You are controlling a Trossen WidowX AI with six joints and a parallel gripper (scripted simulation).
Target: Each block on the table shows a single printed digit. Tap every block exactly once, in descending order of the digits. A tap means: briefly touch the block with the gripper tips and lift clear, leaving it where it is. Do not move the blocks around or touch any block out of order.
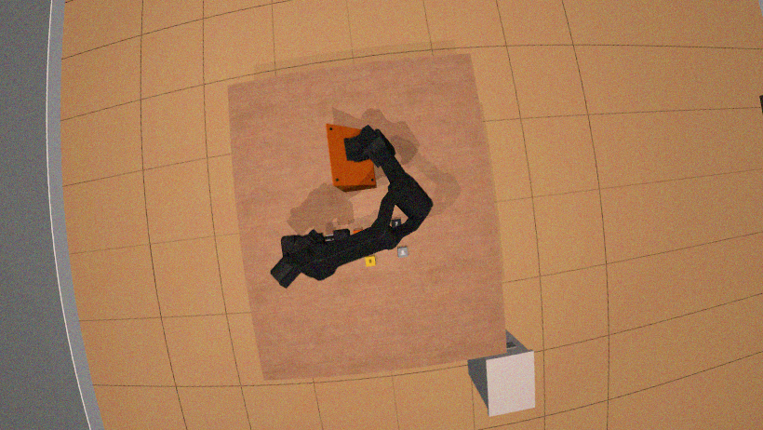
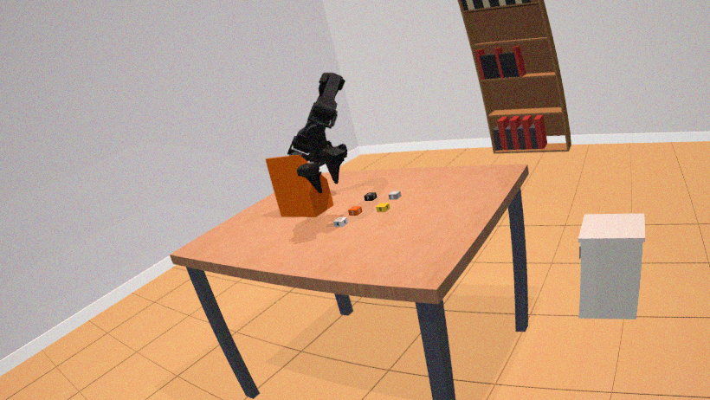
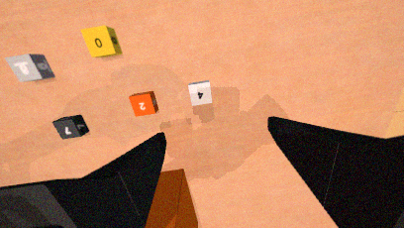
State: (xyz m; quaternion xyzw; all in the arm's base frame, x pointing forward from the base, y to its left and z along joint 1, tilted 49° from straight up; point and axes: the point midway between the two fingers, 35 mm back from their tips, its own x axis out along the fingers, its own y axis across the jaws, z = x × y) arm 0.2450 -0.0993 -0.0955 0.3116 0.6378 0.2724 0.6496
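The black block is 230 mm to the left of my gripper tip, 120 mm below it and 10 mm behind it. Round my gripper tip: orange block (120 mm below, 100 mm to the left); yellow block (120 mm to the left, 120 mm below, 100 mm ahead); white block (120 mm below, 10 mm to the left).
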